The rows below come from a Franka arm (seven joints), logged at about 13 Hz.
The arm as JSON. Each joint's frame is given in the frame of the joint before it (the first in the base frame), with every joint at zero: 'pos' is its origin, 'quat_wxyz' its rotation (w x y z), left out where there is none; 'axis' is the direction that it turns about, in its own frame. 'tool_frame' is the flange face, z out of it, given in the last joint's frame.
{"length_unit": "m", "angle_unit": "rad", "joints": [
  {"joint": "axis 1", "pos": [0.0, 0.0, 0.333], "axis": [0.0, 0.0, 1.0]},
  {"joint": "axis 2", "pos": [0.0, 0.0, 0.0], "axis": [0.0, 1.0, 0.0]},
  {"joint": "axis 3", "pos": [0.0, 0.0, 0.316], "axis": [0.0, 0.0, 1.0]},
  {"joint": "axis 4", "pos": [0.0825, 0.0, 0.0], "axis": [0.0, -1.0, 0.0]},
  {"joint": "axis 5", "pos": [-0.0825, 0.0, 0.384], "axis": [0.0, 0.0, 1.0]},
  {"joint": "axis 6", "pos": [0.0, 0.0, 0.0], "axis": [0.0, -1.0, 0.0]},
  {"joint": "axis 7", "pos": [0.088, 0.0, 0.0], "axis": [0.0, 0.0, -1.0]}
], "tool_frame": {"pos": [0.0, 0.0, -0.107], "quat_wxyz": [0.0, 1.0, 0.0, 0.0]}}
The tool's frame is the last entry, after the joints.
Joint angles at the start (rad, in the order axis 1, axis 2, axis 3, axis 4, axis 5, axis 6, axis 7): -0.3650 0.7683 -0.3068 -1.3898 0.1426 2.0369 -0.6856
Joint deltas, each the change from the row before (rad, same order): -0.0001 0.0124 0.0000 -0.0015 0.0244 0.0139 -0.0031; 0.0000 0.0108 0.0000 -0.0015 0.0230 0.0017 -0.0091; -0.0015 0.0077 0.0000 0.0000 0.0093 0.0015 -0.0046; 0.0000 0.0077 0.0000 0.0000 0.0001 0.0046 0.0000; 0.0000 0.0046 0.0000 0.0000 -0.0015 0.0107 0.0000; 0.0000 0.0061 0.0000 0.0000 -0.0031 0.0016 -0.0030
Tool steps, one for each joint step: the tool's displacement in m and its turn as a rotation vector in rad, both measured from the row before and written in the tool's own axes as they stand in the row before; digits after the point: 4 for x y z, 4 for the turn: 0.0018 -0.0006 0.0082 0.0134 0.0118 0.0077; 0.0006 -0.0013 0.0082 0.0194 0.0031 0.0014; -0.0002 0.0004 0.0054 0.0083 -0.0007 0.0010; 0.0003 0.0002 0.0050 -0.0001 -0.0036 -0.0001; 0.0008 0.0007 0.0023 -0.0063 0.0030 -0.0008; -0.0001 0.0001 0.0042 -0.0009 -0.0062 -0.0046
